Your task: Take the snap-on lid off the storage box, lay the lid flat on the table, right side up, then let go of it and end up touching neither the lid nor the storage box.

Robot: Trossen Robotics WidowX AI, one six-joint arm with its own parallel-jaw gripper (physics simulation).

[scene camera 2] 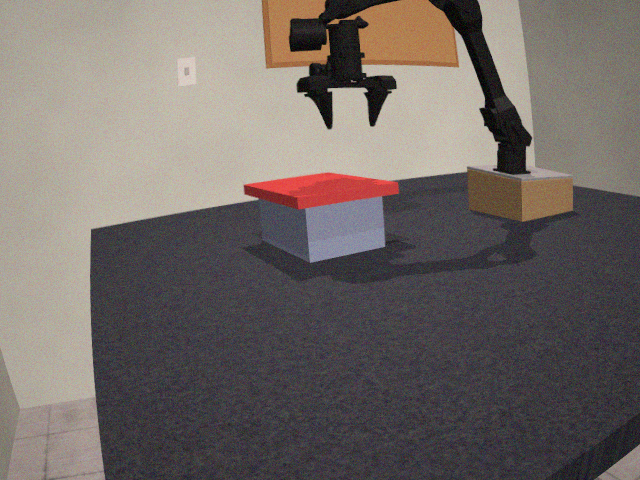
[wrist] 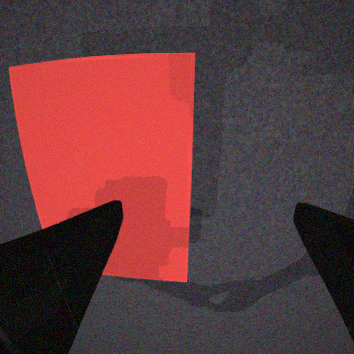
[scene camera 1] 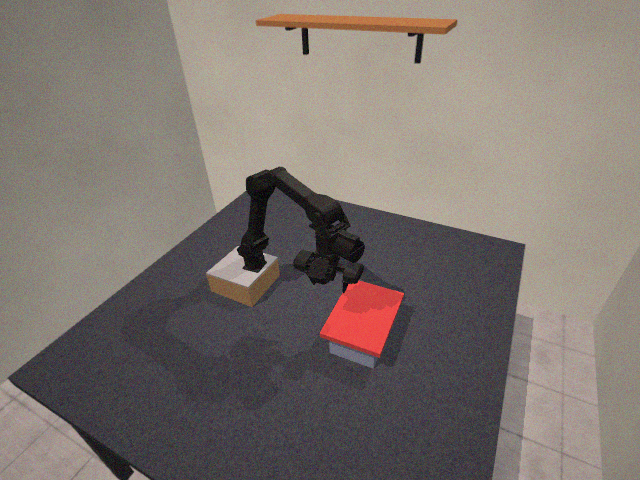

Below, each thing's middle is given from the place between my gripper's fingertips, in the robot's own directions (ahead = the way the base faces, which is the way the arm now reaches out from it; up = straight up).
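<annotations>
Picture the red lid point(scene camera 1: 362, 319): my hand is 100 mm above it, and it's also 100 mm short of it and 30 mm to the right of it.
</annotations>
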